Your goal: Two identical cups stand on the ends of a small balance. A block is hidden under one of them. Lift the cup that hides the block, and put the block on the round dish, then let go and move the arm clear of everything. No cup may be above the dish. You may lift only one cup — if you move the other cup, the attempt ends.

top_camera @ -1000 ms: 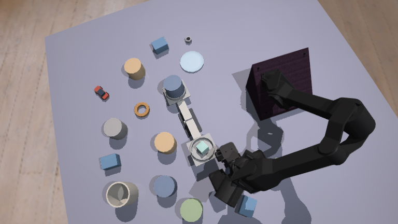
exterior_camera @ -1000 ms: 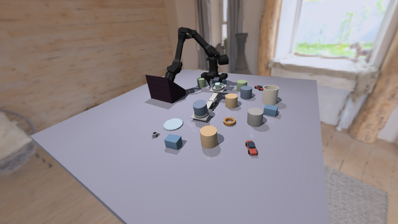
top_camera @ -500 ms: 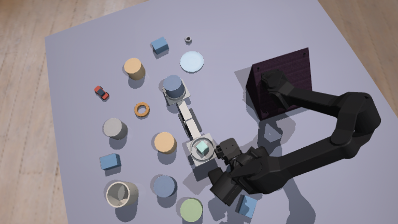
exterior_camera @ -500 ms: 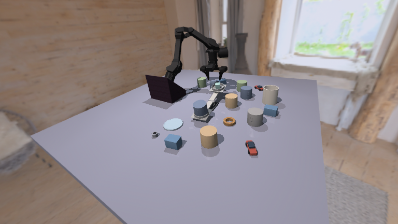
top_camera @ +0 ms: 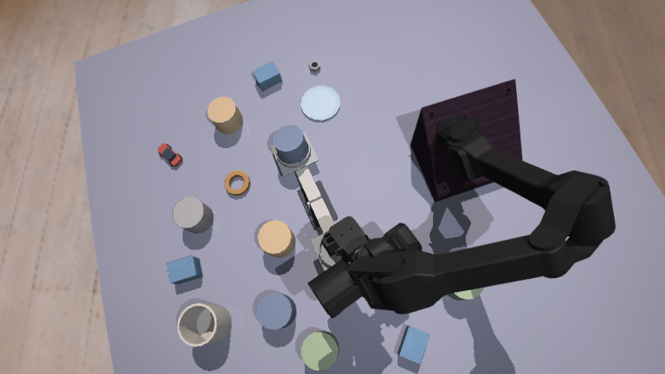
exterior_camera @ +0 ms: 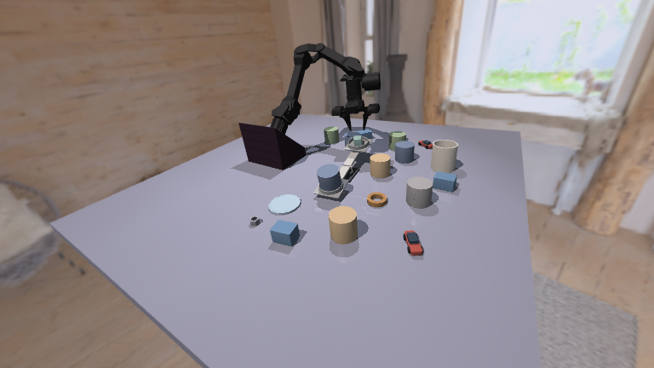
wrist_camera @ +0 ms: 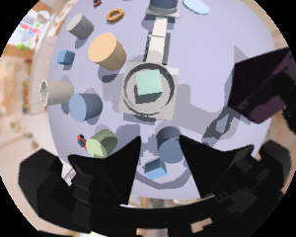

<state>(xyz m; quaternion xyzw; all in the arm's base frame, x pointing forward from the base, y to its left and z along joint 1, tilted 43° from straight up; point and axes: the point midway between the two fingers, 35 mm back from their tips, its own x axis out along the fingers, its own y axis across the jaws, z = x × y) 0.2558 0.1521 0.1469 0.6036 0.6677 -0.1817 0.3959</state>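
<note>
The block is 4 cm ahead of my gripper tip, 6 cm to the right of it and 2 cm below it. Also, from my gripper tip: beam 6 cm ahead, 18 cm to the right, 7 cm below; then beige cup 34 cm ahead, 6 cm below; then balance 6 cm ahead, 18 cm to the right, 8 cm below.
</note>
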